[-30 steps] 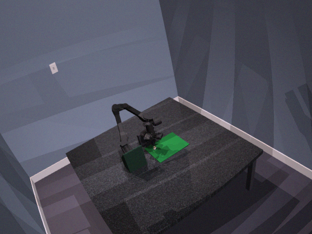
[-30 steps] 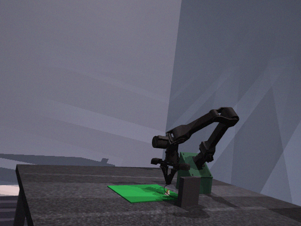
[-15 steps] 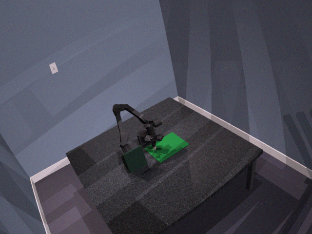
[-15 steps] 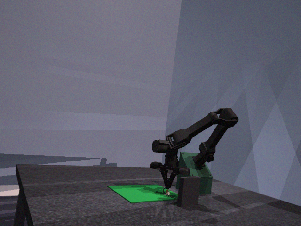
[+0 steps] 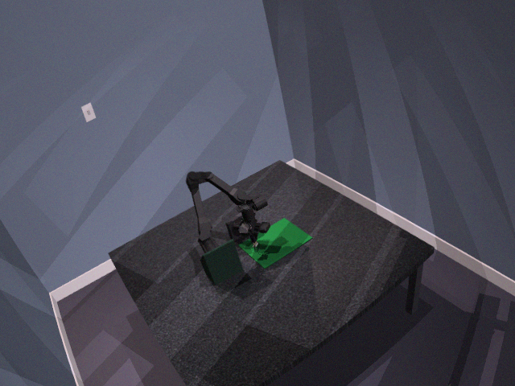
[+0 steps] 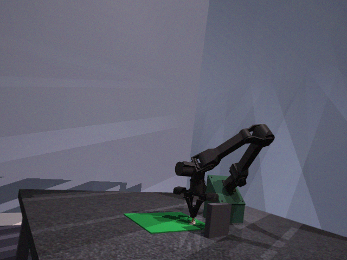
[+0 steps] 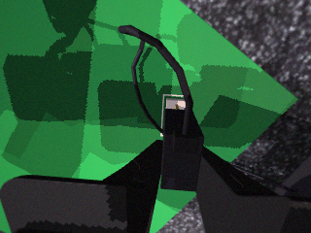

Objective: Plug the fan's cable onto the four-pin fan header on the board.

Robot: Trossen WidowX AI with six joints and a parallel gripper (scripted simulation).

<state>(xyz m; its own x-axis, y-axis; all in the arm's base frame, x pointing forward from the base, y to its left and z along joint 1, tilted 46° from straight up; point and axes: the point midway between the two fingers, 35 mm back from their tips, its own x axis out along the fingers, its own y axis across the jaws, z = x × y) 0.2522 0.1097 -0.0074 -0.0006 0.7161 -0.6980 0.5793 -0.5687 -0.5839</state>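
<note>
My gripper tip is 40 mm above the four-pin fan header and 10 mm past it. The rest, counted from my gripper tip: green board (80 mm ahead, 60 mm to the right, 60 mm below); black fan plug (10 mm behind, 10 mm above); black fan (120 mm to the left, 20 mm behind, 20 mm above).
</note>
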